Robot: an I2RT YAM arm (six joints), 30 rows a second.
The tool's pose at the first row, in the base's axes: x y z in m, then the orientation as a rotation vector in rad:
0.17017 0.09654 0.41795 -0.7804 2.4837 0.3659
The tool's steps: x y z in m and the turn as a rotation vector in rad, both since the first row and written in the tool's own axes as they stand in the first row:
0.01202 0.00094 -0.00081 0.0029 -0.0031 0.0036
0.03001 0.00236 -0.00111 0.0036 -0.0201 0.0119
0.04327 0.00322 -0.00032 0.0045 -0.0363 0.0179
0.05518 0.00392 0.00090 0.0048 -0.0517 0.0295
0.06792 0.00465 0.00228 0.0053 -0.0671 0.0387
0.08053 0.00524 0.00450 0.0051 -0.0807 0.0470
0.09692 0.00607 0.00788 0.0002 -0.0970 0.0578
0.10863 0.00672 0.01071 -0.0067 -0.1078 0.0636
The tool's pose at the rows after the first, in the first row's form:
0.16081 0.09149 0.41222 -0.7737 2.4825 0.3644
0.14714 0.08429 0.40289 -0.7572 2.4706 0.3716
0.13756 0.07923 0.39515 -0.7437 2.4583 0.3775
0.12920 0.07483 0.38776 -0.7240 2.4492 0.3857
0.12030 0.07014 0.37979 -0.7073 2.4389 0.3928
0.11190 0.06572 0.37118 -0.6925 2.4298 0.3998
0.10113 0.06022 0.35958 -0.6757 2.4192 0.4143
0.09356 0.05651 0.35095 -0.6676 2.4115 0.4279

